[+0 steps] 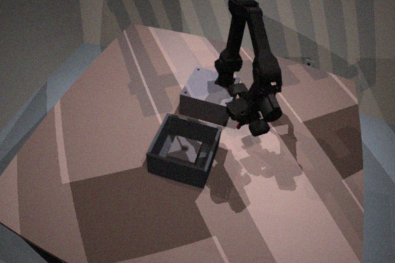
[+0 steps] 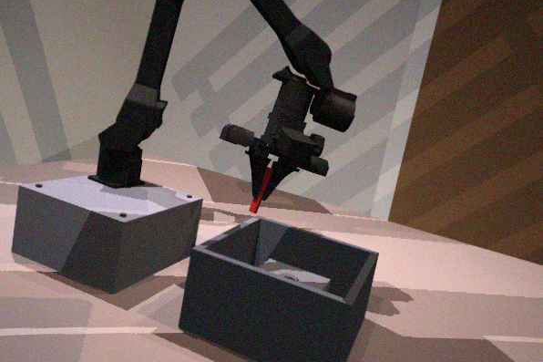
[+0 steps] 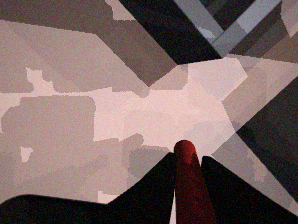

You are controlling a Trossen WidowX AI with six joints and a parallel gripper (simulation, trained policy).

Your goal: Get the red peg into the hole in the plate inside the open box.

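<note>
The plate lies 140 mm ahead of my gripper tip, 130 mm to the right of it and 60 mm below it. Round my gripper tip: red peg: 10 mm to the left, 10 mm above; dark box: 140 mm ahead, 130 mm to the right, 80 mm below.
</note>
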